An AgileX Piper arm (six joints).
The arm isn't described. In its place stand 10 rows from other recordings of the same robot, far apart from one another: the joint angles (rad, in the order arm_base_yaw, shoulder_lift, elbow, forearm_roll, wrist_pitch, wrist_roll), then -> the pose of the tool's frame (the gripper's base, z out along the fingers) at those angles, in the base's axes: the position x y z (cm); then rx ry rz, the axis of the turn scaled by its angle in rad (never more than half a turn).
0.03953, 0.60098, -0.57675, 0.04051, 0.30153, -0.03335 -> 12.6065 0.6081 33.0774 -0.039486 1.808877 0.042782
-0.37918, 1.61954, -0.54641, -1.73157, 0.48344, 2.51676 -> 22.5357 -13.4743 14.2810 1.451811 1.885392 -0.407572
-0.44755, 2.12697, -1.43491, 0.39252, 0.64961, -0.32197 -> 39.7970 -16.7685 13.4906 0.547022 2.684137 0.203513
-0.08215, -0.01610, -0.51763, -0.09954, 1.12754, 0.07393 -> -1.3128 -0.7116 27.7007 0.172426 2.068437 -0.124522
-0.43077, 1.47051, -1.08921, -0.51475, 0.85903, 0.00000 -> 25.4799 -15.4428 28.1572 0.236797 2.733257 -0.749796
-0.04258, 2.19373, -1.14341, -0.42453, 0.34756, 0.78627 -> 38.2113 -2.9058 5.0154 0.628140 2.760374 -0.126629
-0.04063, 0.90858, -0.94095, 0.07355, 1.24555, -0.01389 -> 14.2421 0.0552 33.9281 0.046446 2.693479 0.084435
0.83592, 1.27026, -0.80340, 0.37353, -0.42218, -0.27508 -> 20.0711 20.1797 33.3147 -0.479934 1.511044 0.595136
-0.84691, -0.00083, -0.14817, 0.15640, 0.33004, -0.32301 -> 3.4387 -3.1965 23.3258 0.527381 1.629986 -0.727508
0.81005, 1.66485, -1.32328, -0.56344, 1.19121, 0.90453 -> 25.8727 20.6333 28.1064 -0.113047 2.633372 -0.348974
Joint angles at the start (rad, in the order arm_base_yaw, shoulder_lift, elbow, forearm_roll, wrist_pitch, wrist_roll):
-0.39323 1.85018 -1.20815 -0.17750 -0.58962 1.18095
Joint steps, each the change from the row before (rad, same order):
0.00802 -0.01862 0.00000 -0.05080 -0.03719 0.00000
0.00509 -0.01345 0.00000 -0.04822 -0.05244 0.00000
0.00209 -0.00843 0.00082 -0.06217 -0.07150 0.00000
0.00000 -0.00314 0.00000 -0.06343 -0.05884 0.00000
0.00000 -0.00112 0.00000 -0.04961 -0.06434 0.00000
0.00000 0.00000 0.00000 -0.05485 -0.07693 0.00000
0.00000 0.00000 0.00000 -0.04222 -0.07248 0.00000
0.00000 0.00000 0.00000 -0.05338 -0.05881 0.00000
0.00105 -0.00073 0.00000 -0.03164 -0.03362 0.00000
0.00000 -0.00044 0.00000 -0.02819 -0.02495 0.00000
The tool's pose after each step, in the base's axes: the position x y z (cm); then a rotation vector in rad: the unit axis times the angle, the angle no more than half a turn. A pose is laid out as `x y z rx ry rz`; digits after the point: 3 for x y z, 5 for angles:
40.009 -14.919 28.374 0.88179 1.24013 0.58917
39.917 -14.268 29.351 0.79317 1.22928 0.60120
39.808 -13.590 30.201 0.68560 1.21709 0.61594
39.735 -13.006 30.699 0.59012 1.21672 0.62648
39.633 -12.462 31.147 0.50416 1.20430 0.64407
39.476 -11.810 31.590 0.40661 1.18709 0.66861
39.269 -11.234 31.993 0.32328 1.16412 0.69520
39.072 -10.620 32.213 0.24025 1.15805 0.71694
38.939 -10.210 32.345 0.19103 1.15481 0.73107
38.826 -9.903 32.408 0.15122 1.15540 0.74112

